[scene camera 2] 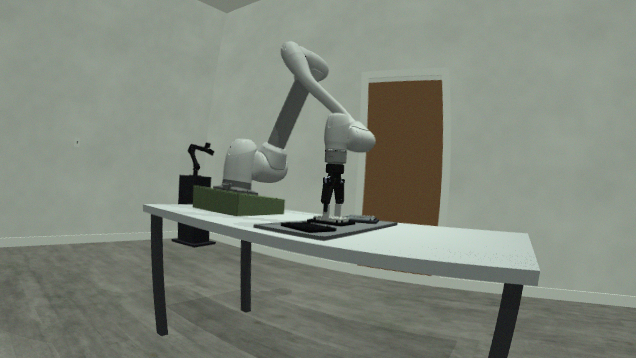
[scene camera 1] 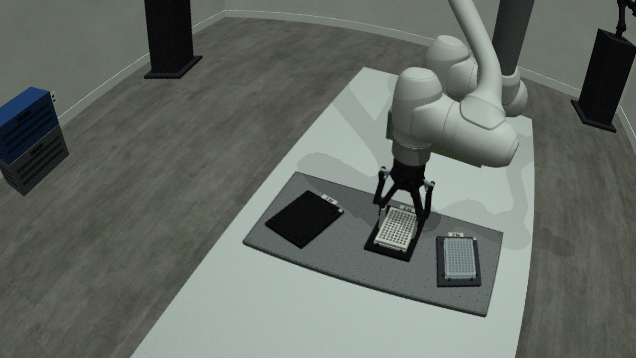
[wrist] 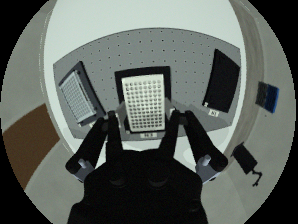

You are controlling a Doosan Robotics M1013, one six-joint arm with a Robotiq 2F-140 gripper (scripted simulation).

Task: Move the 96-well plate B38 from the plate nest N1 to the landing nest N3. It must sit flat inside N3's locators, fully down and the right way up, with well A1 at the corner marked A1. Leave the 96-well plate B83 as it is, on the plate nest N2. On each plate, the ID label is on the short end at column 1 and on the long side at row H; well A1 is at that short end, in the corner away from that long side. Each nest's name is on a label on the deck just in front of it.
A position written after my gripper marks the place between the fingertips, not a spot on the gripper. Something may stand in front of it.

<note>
In view: my gripper (scene camera 1: pixel 397 229), a black nest (scene camera 1: pixel 311 216) and a black nest (scene camera 1: pixel 369 246).
My gripper is seen too in scene camera 2 (scene camera 2: pixel 331 219) and in the wrist view (wrist: pixel 145 104).
</note>
